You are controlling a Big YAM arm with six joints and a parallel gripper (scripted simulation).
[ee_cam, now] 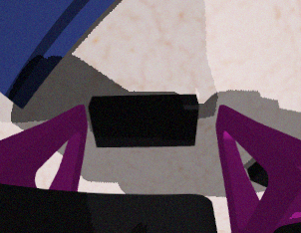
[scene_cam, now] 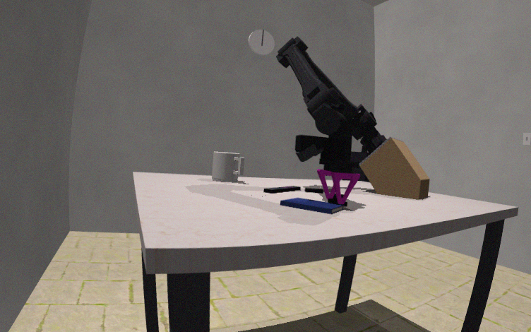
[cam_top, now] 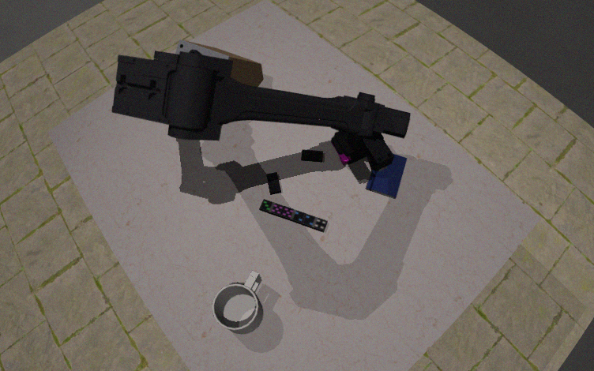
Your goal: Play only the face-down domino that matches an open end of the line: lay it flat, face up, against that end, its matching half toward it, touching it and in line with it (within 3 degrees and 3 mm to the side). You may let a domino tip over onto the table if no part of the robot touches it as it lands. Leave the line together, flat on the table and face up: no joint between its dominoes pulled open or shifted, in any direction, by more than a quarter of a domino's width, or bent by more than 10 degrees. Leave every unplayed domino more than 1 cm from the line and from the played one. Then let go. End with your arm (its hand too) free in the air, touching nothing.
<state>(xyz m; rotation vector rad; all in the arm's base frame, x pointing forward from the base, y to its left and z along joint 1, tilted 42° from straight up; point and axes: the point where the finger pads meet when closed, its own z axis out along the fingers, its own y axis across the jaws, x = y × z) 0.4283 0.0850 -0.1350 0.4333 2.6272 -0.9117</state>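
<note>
My gripper is now 10 mm to the right of the domino and 10 mm above it. Also, from my hand: blue book 90 mm ahead, 20 mm to the left, 10 mm below; then mug 60 mm ahead, 470 mm to the right, 30 mm above.
</note>
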